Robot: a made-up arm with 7 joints.
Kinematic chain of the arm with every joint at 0, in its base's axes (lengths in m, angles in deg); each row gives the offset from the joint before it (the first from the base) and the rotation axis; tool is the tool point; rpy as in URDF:
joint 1: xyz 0 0 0.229 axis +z
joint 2: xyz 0 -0.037 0.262 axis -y
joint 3: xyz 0 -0.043 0.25 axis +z
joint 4: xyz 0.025 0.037 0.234 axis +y
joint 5: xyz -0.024 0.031 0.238 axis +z
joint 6: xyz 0 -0.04 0.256 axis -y
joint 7: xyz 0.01 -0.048 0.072 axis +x
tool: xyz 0 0 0 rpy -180 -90 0
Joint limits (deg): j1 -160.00..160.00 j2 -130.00..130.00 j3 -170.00..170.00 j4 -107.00..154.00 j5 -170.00..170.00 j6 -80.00..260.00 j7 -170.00..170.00
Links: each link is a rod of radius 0.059 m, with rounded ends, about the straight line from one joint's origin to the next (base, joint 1, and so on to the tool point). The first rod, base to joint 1, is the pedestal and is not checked.
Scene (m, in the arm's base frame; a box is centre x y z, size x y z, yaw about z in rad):
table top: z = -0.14
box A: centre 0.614 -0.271 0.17 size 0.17 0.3 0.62 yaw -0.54
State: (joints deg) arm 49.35 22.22 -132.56 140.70 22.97 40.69 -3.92
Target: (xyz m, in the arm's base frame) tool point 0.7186 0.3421 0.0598
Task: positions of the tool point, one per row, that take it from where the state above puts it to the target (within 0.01 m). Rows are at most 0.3 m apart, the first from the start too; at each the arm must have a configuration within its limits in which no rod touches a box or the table.
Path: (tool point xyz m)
1: 0.2961 -0.3648 0.4768
2: 0.4376 -0.1718 0.5259
3: 0.4510 0.0657 0.5893
4: 0.3295 0.2665 0.6576
5: 0.1170 0.3587 0.7196
6: -0.1071 0.3093 0.7647
7: 0.0547 0.3421 0.8801
8: 0.2764 0.3459 0.9184
9: 0.5101 0.3429 0.8361
10: 0.6894 0.3473 0.6319
11: 0.7624 0.3534 0.3504
12: 0.7186 0.3421 0.0598

